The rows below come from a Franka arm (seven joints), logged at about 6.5 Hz.
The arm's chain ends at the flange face. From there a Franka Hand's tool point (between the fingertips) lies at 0.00 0.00 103.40 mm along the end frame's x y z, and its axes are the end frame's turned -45 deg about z.
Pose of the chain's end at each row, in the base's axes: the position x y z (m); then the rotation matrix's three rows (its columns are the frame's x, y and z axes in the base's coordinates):
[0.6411 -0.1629 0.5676], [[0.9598 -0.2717 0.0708], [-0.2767 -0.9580 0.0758], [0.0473 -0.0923 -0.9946]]
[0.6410 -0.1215 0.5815], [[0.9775 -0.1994 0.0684], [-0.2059 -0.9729 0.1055], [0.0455 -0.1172 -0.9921]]
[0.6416 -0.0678 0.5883], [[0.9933 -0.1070 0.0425], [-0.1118 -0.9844 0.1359], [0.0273 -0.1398 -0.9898]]
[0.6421 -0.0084 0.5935], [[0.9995 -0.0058 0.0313], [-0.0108 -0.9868 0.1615], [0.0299 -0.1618 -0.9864]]
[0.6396 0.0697 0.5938], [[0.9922 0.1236 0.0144], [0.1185 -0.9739 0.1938], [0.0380 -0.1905 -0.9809]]
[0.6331 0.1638 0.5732], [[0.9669 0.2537 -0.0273], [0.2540 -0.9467 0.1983], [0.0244 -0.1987 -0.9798]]
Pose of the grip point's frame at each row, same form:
[0.6484 -0.1551 0.4648], [[0.8708 0.4866 0.0708], [0.4818 -0.8731 0.0758], [0.0987 -0.0318 -0.9946]]
[0.6481 -0.1106 0.4789], [[0.8322 0.5502 0.0684], [0.5424 -0.8335 0.1055], [0.1150 -0.0507 -0.9921]]
[0.6460 -0.0537 0.4860], [[0.7780 0.6267 0.0425], [0.6170 -0.7751 0.1359], [0.1182 -0.0795 -0.9898]]
[0.6453 0.0083 0.4915], [[0.7109 0.7027 0.0313], [0.6901 -0.7054 0.1615], [0.1356 -0.0933 -0.9864]]
[0.6411 0.0897 0.4924], [[0.6142 0.7890 0.0144], [0.7724 -0.6049 0.1938], [0.1616 -0.1078 -0.9809]]
[0.6303 0.1843 0.4719], [[0.5043 0.8631 -0.0273], [0.8490 -0.4898 0.1983], [0.1578 -0.1232 -0.9798]]

